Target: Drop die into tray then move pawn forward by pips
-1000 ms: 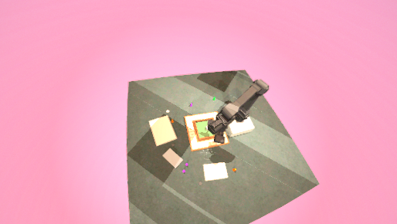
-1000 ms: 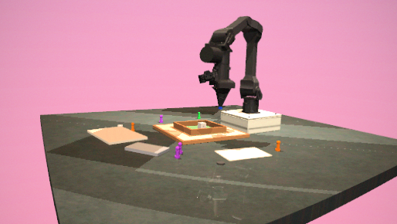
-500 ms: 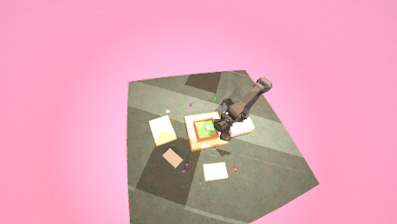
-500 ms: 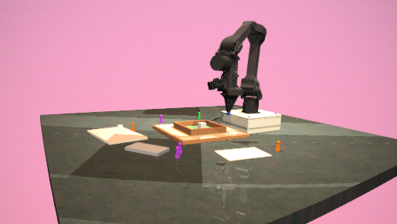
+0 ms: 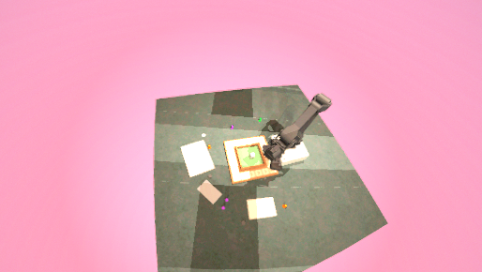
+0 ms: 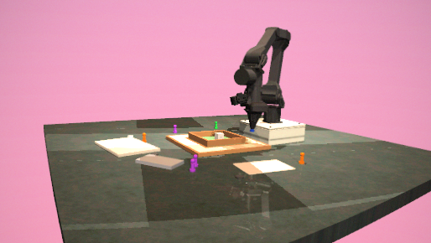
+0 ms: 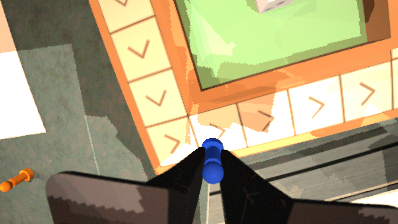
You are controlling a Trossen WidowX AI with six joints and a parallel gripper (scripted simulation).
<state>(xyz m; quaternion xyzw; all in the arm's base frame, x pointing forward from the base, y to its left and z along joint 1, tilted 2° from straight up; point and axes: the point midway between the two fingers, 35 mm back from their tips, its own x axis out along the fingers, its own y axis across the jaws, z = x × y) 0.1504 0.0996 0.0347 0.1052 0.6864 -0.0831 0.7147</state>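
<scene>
Right now my gripper tip is 1 cm below the blue pawn. Round my gripper tip: white die 10 cm ahead, 6 cm to the right, 4 cm below; then dice tray 11 cm ahead, 6 cm to the right, 6 cm below; then green pawn 35 cm to the right, 5 cm below, 1 cm behind.
</scene>
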